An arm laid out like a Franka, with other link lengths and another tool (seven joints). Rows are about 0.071 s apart.
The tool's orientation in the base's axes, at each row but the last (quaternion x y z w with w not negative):
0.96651 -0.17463 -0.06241 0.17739
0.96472 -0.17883 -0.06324 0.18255
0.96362 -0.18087 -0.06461 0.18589
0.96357 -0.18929 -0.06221 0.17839
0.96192 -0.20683 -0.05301 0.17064
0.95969 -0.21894 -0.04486 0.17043
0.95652 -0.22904 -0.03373 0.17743
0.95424 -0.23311 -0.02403 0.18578
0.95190 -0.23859 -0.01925 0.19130
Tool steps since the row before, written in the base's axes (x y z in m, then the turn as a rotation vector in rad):
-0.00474 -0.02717 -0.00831 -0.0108 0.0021 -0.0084
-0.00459 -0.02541 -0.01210 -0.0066 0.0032 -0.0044
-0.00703 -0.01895 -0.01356 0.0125 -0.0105 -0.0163
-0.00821 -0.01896 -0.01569 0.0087 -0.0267 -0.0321
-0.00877 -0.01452 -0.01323 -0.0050 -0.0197 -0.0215
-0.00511 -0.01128 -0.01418 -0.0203 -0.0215 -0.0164
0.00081 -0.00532 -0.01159 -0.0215 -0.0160 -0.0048
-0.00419 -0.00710 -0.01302 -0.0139 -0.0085 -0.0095
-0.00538 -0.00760 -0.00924 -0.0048 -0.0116 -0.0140
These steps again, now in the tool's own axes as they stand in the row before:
0.00585 0.02227 0.01731 -0.0103 -0.0015 0.0091
0.00578 0.01903 0.02043 -0.0071 -0.0023 0.0043
0.00133 0.01351 0.02020 0.0164 -0.0012 0.0162
0.00060 0.01344 0.02218 0.0200 0.0083 0.0367
-0.00151 0.01113 0.01835 0.0043 0.0112 0.0270
0.00048 0.00670 0.01759 -0.0087 0.0207 0.0253
0.00292 -0.00003 0.01244 -0.0121 0.0208 0.0128
-0.00104 0.00290 0.01510 -0.0089 0.0096 0.0136
-0.00176 0.00513 0.01194 0.0003 0.0063 0.0177

